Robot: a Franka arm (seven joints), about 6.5 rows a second.
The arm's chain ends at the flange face. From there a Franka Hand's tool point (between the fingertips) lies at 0.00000 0.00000 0.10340 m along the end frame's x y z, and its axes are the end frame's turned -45 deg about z.
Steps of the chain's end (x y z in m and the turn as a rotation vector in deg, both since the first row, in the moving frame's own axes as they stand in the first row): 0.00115 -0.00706 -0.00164 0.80 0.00 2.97; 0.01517 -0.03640 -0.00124 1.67 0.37 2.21; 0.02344 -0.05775 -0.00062 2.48 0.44 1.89; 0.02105 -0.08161 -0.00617 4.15 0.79 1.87; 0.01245 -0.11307 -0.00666 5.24 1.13 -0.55
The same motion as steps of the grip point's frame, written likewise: 0.00685 -0.00517 -0.00165 0.57 0.57 2.97; 0.03910 -0.01662 -0.00129 0.92 1.44 2.21; 0.06118 -0.02680 -0.00072 1.44 2.06 1.89; 0.07896 -0.04700 -0.00645 2.38 3.49 1.87; 0.09685 -0.07643 -0.00711 2.91 4.50 -0.55
